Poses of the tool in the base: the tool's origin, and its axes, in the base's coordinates. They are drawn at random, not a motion.
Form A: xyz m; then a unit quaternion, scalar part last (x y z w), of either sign.
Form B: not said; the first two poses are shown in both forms.
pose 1, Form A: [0.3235, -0.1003, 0.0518, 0.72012, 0.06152, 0.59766, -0.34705]
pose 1, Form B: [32.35, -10.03, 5.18, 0.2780, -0.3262, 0.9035, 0.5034, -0.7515, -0.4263]
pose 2, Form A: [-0.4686, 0.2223, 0.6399, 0.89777, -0.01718, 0.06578, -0.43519]
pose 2, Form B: [-46.86, 22.23, 63.99, 0.9908, -0.0881, 0.1032, 0.0264, -0.6206, -0.7837]
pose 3, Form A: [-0.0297, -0.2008, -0.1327, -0.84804, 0.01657, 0.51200, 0.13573]
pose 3, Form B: [-2.97, -20.08, -13.27, 0.4752, 0.1109, -0.8729, -0.1671, -0.9626, -0.2132]
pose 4, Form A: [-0.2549, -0.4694, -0.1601, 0.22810, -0.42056, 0.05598, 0.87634]
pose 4, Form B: [-25.49, -46.94, -16.01, 0.6400, -0.0937, 0.7626, -0.2900, 0.8897, 0.3527]
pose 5, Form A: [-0.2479, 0.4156, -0.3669, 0.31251, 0.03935, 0.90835, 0.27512]
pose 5, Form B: [-24.79, 41.56, -36.69, -0.6533, 0.5244, 0.5461, -0.4752, -0.8455, 0.2434]
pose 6, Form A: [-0.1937, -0.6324, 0.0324, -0.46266, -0.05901, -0.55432, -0.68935]
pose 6, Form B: [-19.37, -63.24, 3.24, 0.3785, 0.8188, 0.4316, -0.7096, -0.0426, 0.7033]
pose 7, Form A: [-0.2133, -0.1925, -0.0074, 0.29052, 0.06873, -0.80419, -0.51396]
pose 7, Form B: [-21.33, -19.25, -0.74, -0.3029, 0.8666, -0.3966, -0.7867, -0.4622, -0.4092]
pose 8, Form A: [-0.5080, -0.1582, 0.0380, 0.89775, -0.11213, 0.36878, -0.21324]
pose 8, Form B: [-50.80, -15.82, 3.80, 0.7029, -0.3586, 0.6143, -0.0441, -0.8839, -0.4656]
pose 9, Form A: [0.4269, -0.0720, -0.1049, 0.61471, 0.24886, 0.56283, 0.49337]
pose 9, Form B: [42.69, -7.20, -10.49, 0.2426, 0.8613, 0.4464, -0.2494, -0.3893, 0.8867]
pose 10, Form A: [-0.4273, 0.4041, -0.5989, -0.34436, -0.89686, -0.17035, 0.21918]
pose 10, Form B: [-42.73, 40.41, -59.89, -0.6668, 0.5430, 0.5105, 0.6924, 0.7048, 0.1546]
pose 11, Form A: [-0.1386, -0.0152, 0.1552, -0.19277, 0.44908, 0.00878, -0.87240]
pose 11, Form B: [-13.86, -1.52, 15.52, 0.5965, -0.1885, 0.7802, -0.1578, 0.9255, 0.3442]
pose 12, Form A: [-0.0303, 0.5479, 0.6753, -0.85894, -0.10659, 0.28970, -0.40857]
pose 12, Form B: [-3.03, 54.79, 67.53, 0.8094, -0.0536, -0.5848, 0.4198, -0.6434, 0.6401]
